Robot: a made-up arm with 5 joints. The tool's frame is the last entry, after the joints.
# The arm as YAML. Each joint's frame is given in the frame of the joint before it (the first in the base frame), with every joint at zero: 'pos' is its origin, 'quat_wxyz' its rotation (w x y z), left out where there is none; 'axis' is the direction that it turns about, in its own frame. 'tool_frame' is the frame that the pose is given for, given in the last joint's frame.
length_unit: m
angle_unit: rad
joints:
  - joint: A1
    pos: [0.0, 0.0, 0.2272]
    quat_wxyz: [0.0, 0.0, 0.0, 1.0]
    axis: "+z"
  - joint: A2
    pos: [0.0, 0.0, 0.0]
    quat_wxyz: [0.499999, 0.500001, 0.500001, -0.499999]
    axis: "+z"
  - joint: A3
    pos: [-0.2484, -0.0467, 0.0]
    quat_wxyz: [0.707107, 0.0, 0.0, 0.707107]
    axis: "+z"
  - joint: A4
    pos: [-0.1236, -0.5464, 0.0]
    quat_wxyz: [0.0, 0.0, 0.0, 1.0]
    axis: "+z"
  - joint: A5
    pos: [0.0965, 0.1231, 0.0]
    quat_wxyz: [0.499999, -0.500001, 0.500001, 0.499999]
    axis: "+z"
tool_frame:
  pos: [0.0, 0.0, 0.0]
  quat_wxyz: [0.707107, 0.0, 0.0, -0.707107]
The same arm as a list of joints. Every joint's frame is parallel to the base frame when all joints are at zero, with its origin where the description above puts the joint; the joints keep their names.
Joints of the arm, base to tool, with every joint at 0 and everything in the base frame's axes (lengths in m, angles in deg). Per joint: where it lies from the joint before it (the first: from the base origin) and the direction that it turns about. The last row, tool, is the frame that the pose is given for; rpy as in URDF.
A1: axis +z origin 0 0 0.2272
A2: axis +y origin 0 0 0
A3: axis +y origin 0.0467 0 0.2484
A4: axis +y origin 0.1236 0 -0.5464
A5: axis -z origin 0.0965 0 -0.1231
tool: origin 0 0 0 rpy 180 0 0

